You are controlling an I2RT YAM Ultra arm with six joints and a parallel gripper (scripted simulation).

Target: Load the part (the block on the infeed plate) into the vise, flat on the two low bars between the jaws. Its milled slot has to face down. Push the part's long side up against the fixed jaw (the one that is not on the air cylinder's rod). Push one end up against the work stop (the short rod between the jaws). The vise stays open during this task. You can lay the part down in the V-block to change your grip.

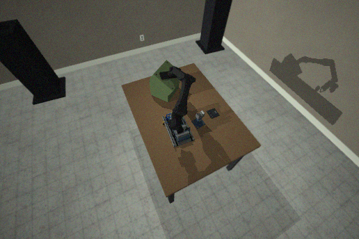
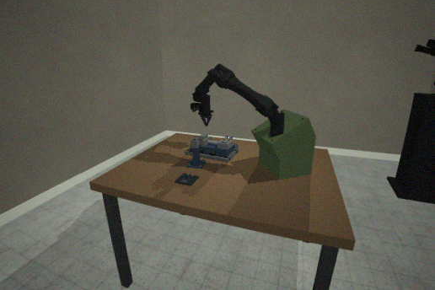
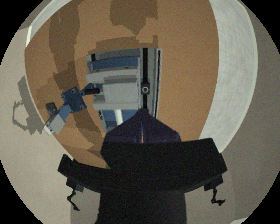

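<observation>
Now: hand 80 mm above the part and 40 mm to the right of it. From my hand the other things lie so: vise (130 mm below, 70 mm behind, 60 mm to the left); infeed plate (430 mm to the left, 170 mm below, 100 mm behind).
</observation>
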